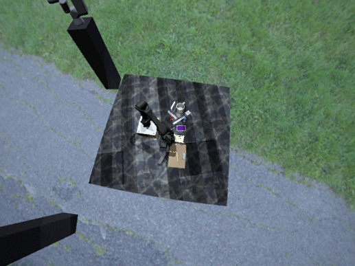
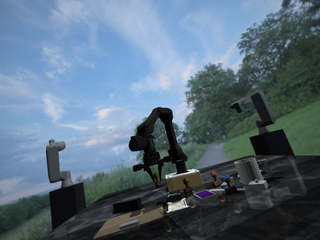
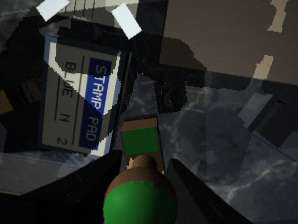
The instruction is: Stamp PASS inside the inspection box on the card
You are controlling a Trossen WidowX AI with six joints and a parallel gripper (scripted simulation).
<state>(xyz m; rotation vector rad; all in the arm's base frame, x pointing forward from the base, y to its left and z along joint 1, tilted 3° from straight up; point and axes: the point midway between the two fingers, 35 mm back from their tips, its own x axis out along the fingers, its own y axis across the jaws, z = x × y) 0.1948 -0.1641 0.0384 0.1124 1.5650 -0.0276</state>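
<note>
The yellow-knobbed stamp lies 130 mm to the left of my gripper tip and 60 mm below it. Round my gripper tip: black block (20 mm behind, 160 mm to the right, 70 mm below); pale card (120 mm ahead, 50 mm to the left, 80 mm below); green-knobbed stamp (right at my gripper tip).
</note>
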